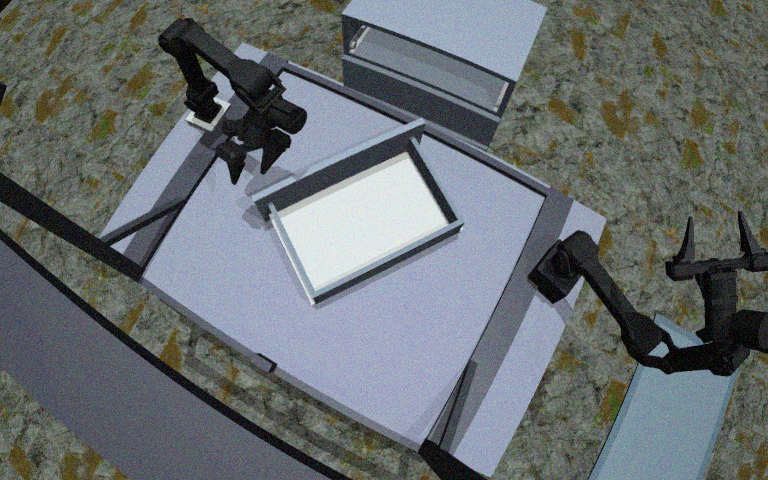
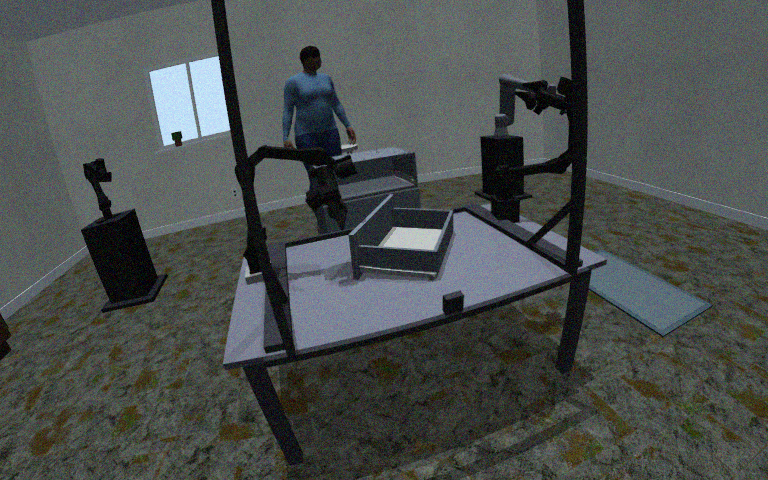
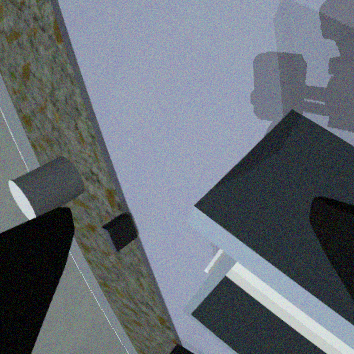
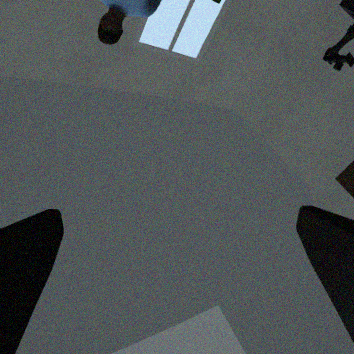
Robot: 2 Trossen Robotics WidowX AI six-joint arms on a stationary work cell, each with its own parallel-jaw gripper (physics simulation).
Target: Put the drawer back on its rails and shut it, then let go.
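Frame: origin at the left arm's base, x ahead, y left, z up, level; metres.
Seen in the pictures: left gripper, fingertip midpoint: (image 1: 248,178) (image 2: 340,225) (image 3: 194,214); right gripper, fingertip midpoint: (image 1: 715,214) (image 2: 518,88) (image 4: 181,219); left arm's base, origin of the base link: (image 1: 207,111) (image 2: 258,268); right arm's base, origin of the base link: (image 1: 563,267) (image 2: 505,197).
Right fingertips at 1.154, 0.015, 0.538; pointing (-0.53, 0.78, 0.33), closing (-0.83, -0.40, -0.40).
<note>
Pixels of each thing's top centre, then the offset from my right fingertips to it, as dx, dy, dz. "*": a spot on its surface instead. Level surfaces: height alone.
- pale rail, surface spot: (image 1: 358,39) * -0.834, +0.309, -0.417
- table, its level: dz -0.567
- small black box, middle of its top: (image 3: 109,239) (image 1: 261,361) (image 2: 453,294) -0.649, -0.529, -0.510
The drawer (image 1: 362,220) (image 2: 413,238) (image 3: 270,190) is an open grey box with a white floor and a taller dark panel on its upper-left side. It sits askew on the table, off the cabinet. The cabinet (image 1: 447,33) (image 2: 376,203) stands past the table's far edge, its upper bay open, with a pale rail (image 1: 358,39) and another rail (image 1: 501,96) at the bay's sides. My left gripper (image 1: 249,177) (image 2: 334,225) (image 3: 194,214) is open and empty, above the table near the panel's left end. My right gripper (image 1: 714,213) (image 2: 526,100) (image 4: 181,219) is open and empty, off the table's right side.
The table (image 1: 368,350) (image 2: 334,308) has upright posts (image 2: 231,113) (image 2: 576,141) at its sides. A small black box (image 2: 453,301) (image 3: 121,231) is at its near edge. A person (image 2: 314,101) stands behind the cabinet. A blue mat (image 1: 668,418) (image 2: 651,294) lies on the floor at right.
</note>
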